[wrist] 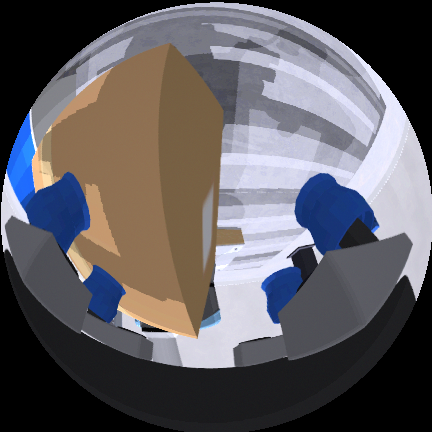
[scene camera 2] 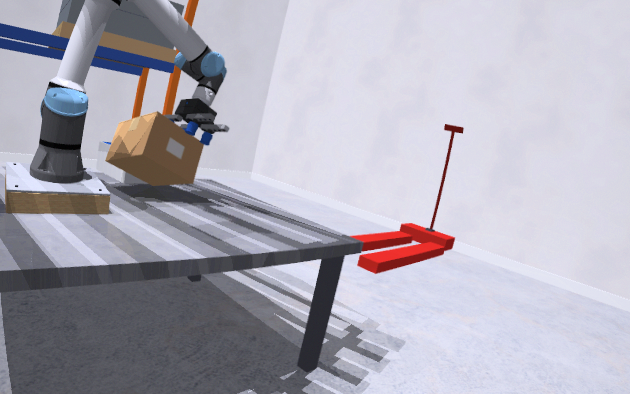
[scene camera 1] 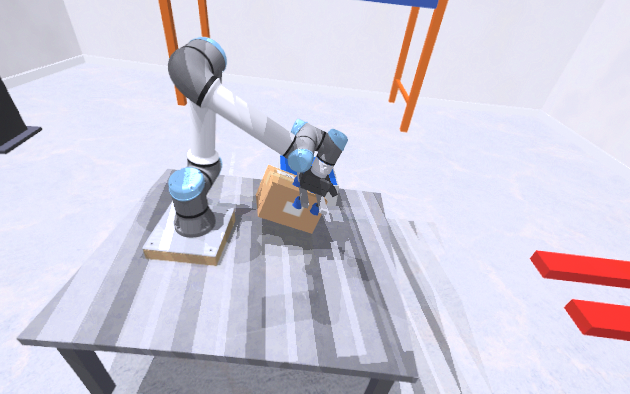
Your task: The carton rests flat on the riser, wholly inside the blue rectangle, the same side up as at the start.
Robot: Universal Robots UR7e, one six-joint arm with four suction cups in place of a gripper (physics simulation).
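A brown carton [scene camera 1: 278,199] [scene camera 2: 153,152] [wrist: 141,160] with a grey label hangs tilted from my suction gripper [scene camera 1: 309,196] [scene camera 2: 198,131] [wrist: 193,250]. Two of the blue cups sit on its top face near one edge; the other two hang free beside it. The carton's lower edge is just above the striped grey table [scene camera 1: 313,313] [scene camera 2: 235,234]; I cannot tell whether it touches. The blue rectangle [scene camera 1: 331,178] [wrist: 17,160] on the riser lies right behind the carton and is mostly hidden by it and by my wrist.
The arm's base [scene camera 1: 188,234] stands on a wooden plate at the table's left. An orange rack [scene camera 1: 419,70] [scene camera 2: 170,94] stands behind the table. A red pallet jack [scene camera 2: 407,246] is on the floor beyond the table's corner.
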